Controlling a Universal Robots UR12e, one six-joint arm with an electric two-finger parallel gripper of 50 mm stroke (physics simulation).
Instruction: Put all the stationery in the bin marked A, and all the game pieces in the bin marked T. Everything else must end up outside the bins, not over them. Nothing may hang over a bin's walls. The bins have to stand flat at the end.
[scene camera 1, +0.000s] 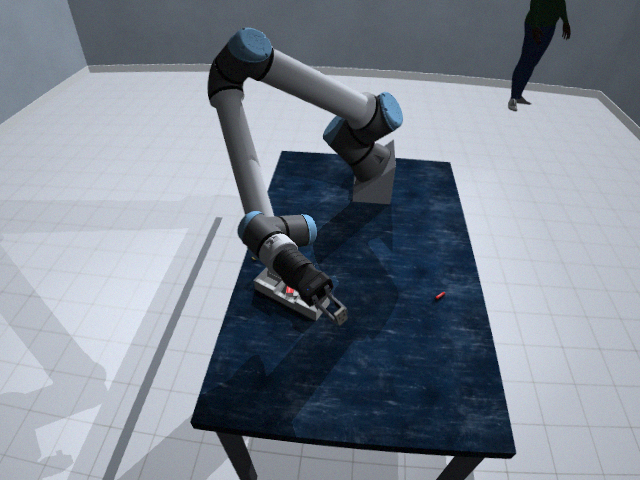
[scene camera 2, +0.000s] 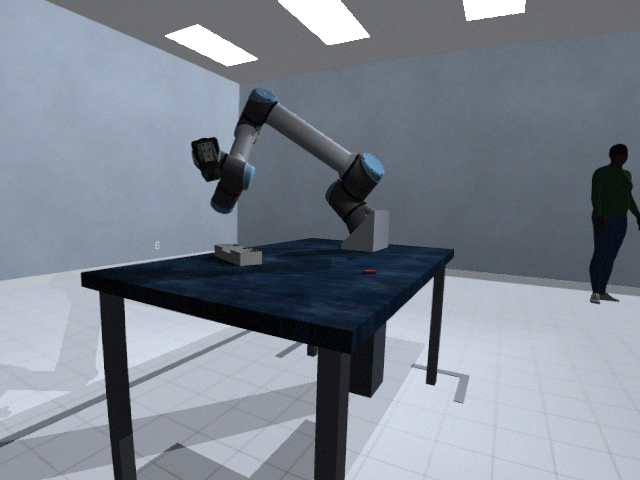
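Pixels of known places: gripper, fingertip midpoint: (scene camera 1: 341, 316) (scene camera 2: 207, 152); arm's base at its link origin: (scene camera 1: 373, 165) (scene camera 2: 366, 226).
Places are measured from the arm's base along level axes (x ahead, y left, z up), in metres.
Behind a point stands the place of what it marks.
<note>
My gripper (scene camera 1: 339, 313) @(x 1.014, y -0.080, z 0.237 m) (scene camera 2: 207, 150) @(x 1.014, y -0.080, z 0.237 m) is raised high above the table and tilted, its fingers shut on a small thing too unclear to name. A low, light grey container with inner divisions (scene camera 1: 305, 309) @(x 0.762, y -0.201, z -0.081 m) (scene camera 2: 250, 258) @(x 0.744, y -0.147, z -0.089 m) stands on the left part of the table; no letter A or T is readable on it. A red piece (scene camera 1: 290, 290) @(x 0.692, y -0.261, z -0.077 m) shows inside it in scene camera 1, and the arm hides part of the container there. A small red cylinder (scene camera 1: 439, 295) @(x 0.634, y 0.246, z -0.103 m) (scene camera 2: 369, 271) @(x 0.634, y 0.252, z -0.106 m) lies on the right part of the table.
A tiny yellow thing (scene camera 1: 253, 258) @(x 0.531, y -0.429, z -0.106 m) shows at the left table edge, beside the wrist, partly hidden. The dark blue table (scene camera 1: 413, 387) @(x 0.983, y 0.142, z -0.112 m) (scene camera 2: 248, 294) @(x 1.062, y 0.104, z -0.113 m) carries the arm's grey base mount (scene camera 1: 373, 189) @(x 0.128, y 0.003, z -0.039 m) (scene camera 2: 381, 230) @(x 0.013, y 0.082, z -0.016 m) at its far end. A person (scene camera 1: 540, 46) (scene camera 2: 611, 196) stands on the floor behind.
</note>
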